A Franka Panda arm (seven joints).
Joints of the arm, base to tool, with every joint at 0 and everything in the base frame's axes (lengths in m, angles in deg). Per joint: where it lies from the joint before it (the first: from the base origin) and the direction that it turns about. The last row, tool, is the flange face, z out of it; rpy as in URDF.
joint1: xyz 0 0 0.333 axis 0 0 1
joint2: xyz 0 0 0 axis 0 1 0
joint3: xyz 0 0 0.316 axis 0 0 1
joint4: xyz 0.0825 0 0 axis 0 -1 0
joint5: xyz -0.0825 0 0.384 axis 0 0 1
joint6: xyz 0 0 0 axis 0 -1 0
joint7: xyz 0.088 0 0 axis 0 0 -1
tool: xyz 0 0 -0.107 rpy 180 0 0
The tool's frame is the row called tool.
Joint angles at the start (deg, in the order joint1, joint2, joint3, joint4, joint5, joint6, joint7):
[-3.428, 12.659, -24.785, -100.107, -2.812, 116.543, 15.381]
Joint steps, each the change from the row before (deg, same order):
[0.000, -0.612, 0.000, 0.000, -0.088, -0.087, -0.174]
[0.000, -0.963, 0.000, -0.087, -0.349, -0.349, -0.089]
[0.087, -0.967, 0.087, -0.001, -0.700, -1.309, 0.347]
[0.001, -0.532, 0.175, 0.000, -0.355, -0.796, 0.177]
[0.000, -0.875, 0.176, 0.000, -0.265, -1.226, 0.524]
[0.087, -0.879, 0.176, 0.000, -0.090, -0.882, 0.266]
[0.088, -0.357, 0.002, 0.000, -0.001, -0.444, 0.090]
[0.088, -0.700, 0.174, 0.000, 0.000, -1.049, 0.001]
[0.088, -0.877, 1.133, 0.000, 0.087, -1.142, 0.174]
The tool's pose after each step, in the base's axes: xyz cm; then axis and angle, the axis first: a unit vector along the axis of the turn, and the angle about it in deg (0 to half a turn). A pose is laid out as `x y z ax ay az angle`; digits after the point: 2 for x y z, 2 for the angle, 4 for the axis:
55.90 -28.37 46.80 0.9343 -0.3543 0.0390 171.80
55.57 -28.36 47.63 0.9346 -0.3532 0.0428 171.81
55.16 -28.17 48.38 0.9345 -0.3538 0.0391 171.61
54.95 -28.00 48.76 0.9347 -0.3536 0.0364 171.56
54.58 -27.78 49.41 0.9335 -0.3570 0.0331 171.73
54.30 -27.49 50.11 0.9332 -0.3579 0.0329 172.03
54.16 -27.37 50.38 0.9330 -0.3583 0.0321 172.18
53.90 -27.06 50.88 0.9336 -0.3572 0.0289 172.50
54.00 -25.87 51.48 0.9364 -0.3500 0.0268 173.09

